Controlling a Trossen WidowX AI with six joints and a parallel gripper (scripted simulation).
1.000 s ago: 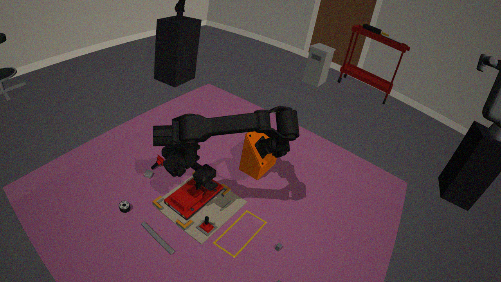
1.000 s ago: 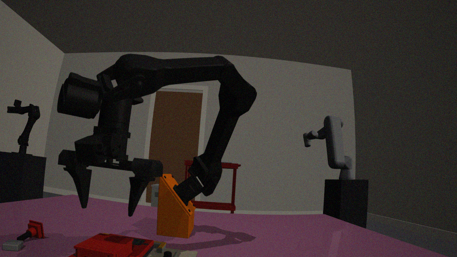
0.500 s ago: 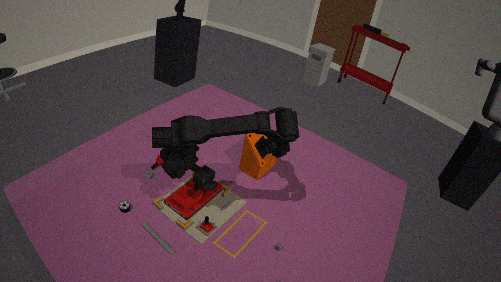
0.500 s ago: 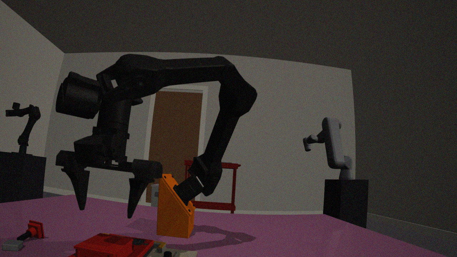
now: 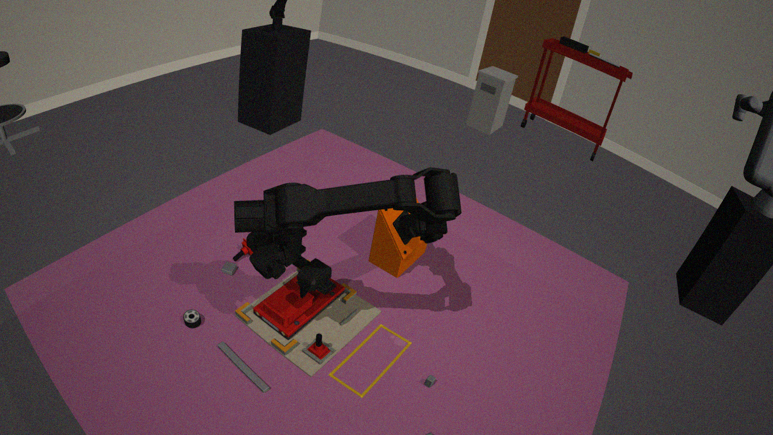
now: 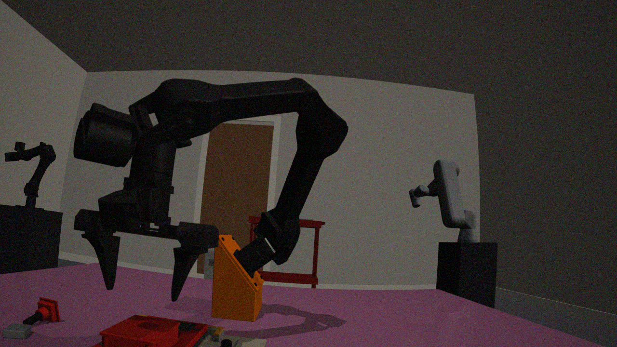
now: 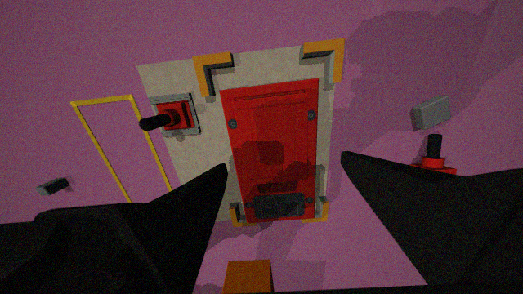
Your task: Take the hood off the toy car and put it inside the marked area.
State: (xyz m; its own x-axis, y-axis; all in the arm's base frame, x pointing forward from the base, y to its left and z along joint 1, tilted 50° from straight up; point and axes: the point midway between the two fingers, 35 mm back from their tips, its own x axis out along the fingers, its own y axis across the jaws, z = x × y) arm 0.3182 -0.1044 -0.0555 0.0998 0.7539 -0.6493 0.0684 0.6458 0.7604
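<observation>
Right now the red hood is 50 mm below my gripper tip. Round my gripper tip: black wheel 170 mm ahead, 150 mm to the right, 80 mm below; beige base plate 20 mm behind, 30 mm to the left, 80 mm below; grey engine block 10 mm to the left, 70 mm below.
</observation>
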